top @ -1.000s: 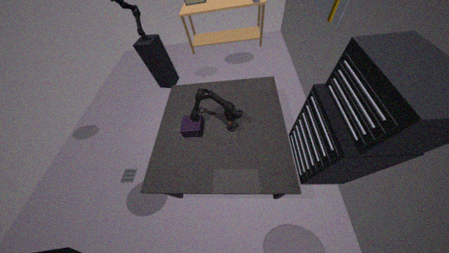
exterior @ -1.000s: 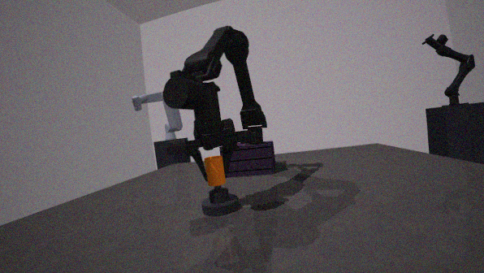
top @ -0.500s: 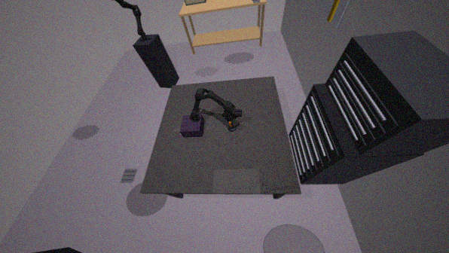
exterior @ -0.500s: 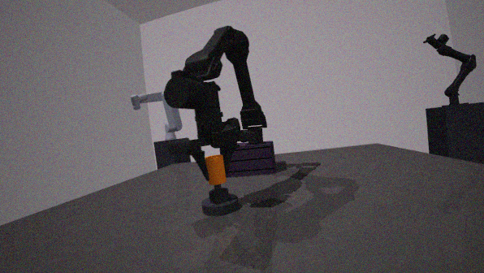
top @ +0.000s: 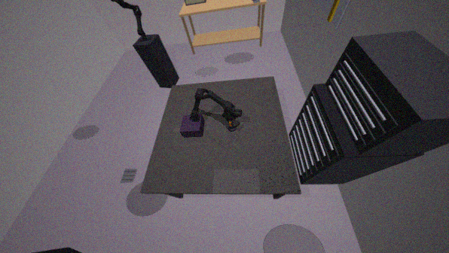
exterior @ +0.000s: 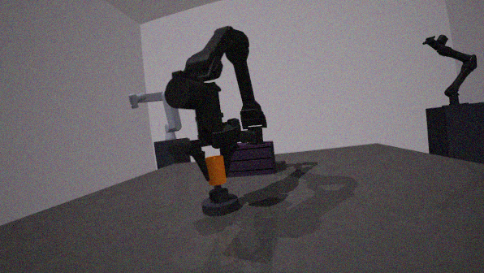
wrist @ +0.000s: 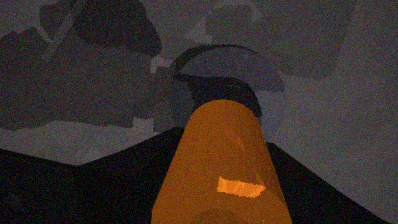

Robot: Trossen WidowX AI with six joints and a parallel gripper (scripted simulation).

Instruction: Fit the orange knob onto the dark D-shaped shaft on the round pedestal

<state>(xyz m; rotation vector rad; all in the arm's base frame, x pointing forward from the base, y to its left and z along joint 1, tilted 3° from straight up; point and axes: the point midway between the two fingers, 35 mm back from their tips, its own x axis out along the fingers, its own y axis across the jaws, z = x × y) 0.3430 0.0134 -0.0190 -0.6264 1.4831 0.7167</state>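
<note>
Now: the orange knob 20 mm above my gripper tip. The rest, counted from my gripper tip: D-shaped shaft (40 mm below).
</note>
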